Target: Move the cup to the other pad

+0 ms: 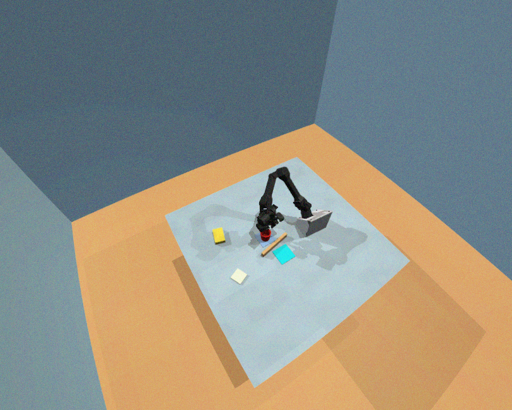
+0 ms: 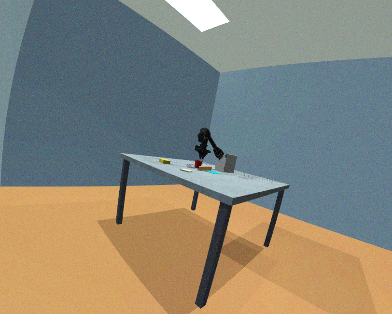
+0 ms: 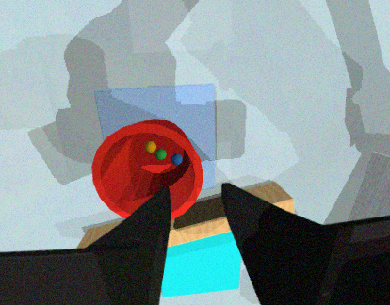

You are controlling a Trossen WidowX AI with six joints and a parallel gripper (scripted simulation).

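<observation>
The cup lies 6 cm below my gripper tip and 3 cm ahead of it. Round my gripper tip: pale blue pad: 10 cm below, 3 cm ahead; then wooden bar: 8 cm to the left, 8 cm below; then cyan pad: 17 cm to the left, 10 cm below, 3 cm behind.
</observation>
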